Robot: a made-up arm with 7 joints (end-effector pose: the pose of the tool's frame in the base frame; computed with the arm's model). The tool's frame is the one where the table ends. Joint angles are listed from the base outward.
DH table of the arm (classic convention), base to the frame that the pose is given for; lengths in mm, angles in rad. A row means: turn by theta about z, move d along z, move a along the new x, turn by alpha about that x. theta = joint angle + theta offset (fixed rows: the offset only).
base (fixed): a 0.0; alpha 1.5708; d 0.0; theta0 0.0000
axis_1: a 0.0; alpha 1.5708; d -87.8; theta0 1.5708
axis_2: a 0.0; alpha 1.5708; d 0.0; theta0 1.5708
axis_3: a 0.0; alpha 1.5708; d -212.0; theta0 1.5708
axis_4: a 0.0; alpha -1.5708; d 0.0; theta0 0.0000
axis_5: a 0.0; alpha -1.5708; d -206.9; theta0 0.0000
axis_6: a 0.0; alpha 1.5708; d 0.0; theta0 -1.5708
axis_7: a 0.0; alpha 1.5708; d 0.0; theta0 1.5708
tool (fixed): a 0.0; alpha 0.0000; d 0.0; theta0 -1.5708
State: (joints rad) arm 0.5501 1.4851 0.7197 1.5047 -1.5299 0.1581 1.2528
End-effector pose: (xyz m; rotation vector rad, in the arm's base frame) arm 0.0716 0.3243 0.1803 1.7408 0.0260 -0.1809
Working (the frame after each row of the table, in the pose's form):
after base (fixed): 0.0000 0.0000 0.0000 1.5708 0.0000 0.0000
after axis_1: 0.0000 0.0878 0.0000 -1.5346 0.0000 -2.7413
after axis_2: 0.0000 0.0878 0.0000 1.3771 0.7294 -0.8504
after axis_3: 0.0095 0.2990 -0.0155 2.4606 0.0111 1.8126
after axis_4: 0.0095 0.2990 -0.0155 1.9544 -2.0463 -0.1729
after axis_5: 0.0716 0.3243 0.1803 1.4197 0.1648 -0.2973
after axis_6: 0.0716 0.3243 0.1803 2.0198 -0.2382 -2.3303
after axis_7: 0.0716 0.3243 0.1803 1.3198 -1.2809 0.9564

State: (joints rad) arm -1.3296 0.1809 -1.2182 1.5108 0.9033 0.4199 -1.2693
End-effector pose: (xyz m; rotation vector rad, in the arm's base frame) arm -0.2312 -0.0625 -0.1303 0.0098 0.7626 -0.2959
Working (the frame after each row of the table, in the pose's form):
after base (fixed): 0.0000 0.0000 0.0000 1.5708 0.0000 0.0000
after axis_1: 0.0000 0.0878 0.0000 -3.1188 0.0000 -0.3780
after axis_2: 0.0000 0.0878 0.0000 -0.9231 1.1647 -1.4265
after axis_3: -0.2025 0.1259 -0.0498 0.5127 0.0813 -1.6757
after axis_4: -0.2025 0.1259 -0.0498 -1.1767 -0.0478 -0.3382
after axis_5: -0.2312 -0.0625 -0.1303 -2.5778 0.0129 0.8549
after axis_6: -0.2312 -0.0625 -0.1303 -0.6626 -0.5436 0.9785
after axis_7: -0.2312 -0.0625 -0.1303 0.5801 0.5655 1.1953

